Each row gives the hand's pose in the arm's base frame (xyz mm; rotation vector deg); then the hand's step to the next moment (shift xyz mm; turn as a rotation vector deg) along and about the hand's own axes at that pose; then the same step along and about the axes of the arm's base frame.
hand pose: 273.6 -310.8 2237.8 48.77 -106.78 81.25
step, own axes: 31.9 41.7 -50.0 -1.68 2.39 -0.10
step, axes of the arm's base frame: -47.0 53.6 13.0 -0.92 0.79 -2.66
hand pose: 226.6 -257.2 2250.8 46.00 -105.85 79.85
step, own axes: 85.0 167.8 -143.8 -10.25 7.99 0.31
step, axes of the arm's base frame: -161.9 172.7 4.9 -0.50 2.36 -12.77
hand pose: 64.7 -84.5 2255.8 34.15 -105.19 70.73
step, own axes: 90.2 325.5 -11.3 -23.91 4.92 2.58
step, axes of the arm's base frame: -289.6 147.7 -92.3 8.44 -1.77 -22.98
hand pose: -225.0 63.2 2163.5 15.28 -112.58 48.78
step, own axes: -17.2 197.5 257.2 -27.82 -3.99 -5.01
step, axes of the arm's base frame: -265.8 -27.6 -184.6 20.18 -3.89 -19.82
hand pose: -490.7 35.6 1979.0 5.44 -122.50 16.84
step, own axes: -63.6 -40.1 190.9 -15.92 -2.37 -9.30
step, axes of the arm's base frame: -112.9 -88.7 -146.6 16.80 -0.73 -7.93
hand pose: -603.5 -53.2 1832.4 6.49 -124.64 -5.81
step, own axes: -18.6 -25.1 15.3 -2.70 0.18 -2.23
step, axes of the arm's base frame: -0.9 -22.2 -26.8 3.36 0.43 -0.91
